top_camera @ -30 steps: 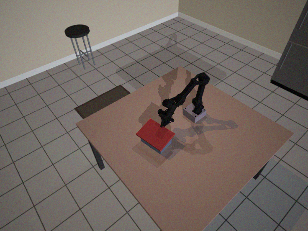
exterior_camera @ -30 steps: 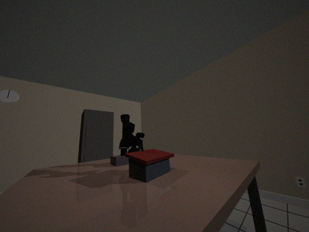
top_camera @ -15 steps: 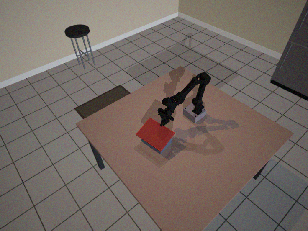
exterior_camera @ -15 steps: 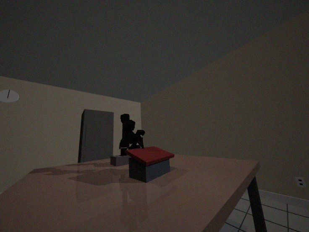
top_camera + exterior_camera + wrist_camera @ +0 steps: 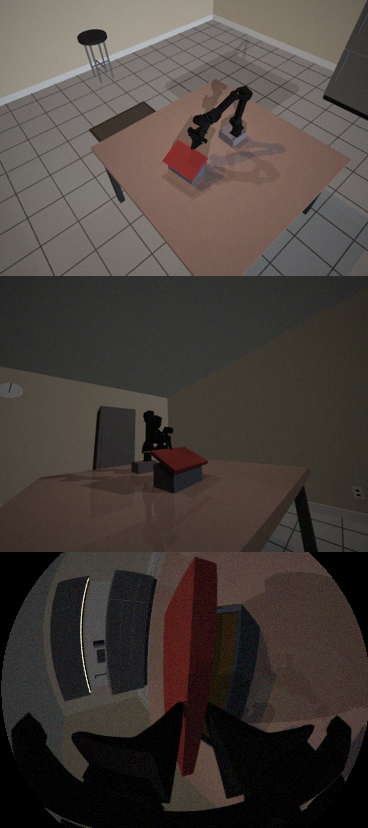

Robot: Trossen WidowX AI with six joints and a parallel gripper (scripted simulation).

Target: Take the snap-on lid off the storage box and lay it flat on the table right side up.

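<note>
The red lid lies 80 mm ahead of my gripper tip and 30 mm below it. Also, from my gripper tip: storage box (60 mm ahead, 100 mm below).
</note>
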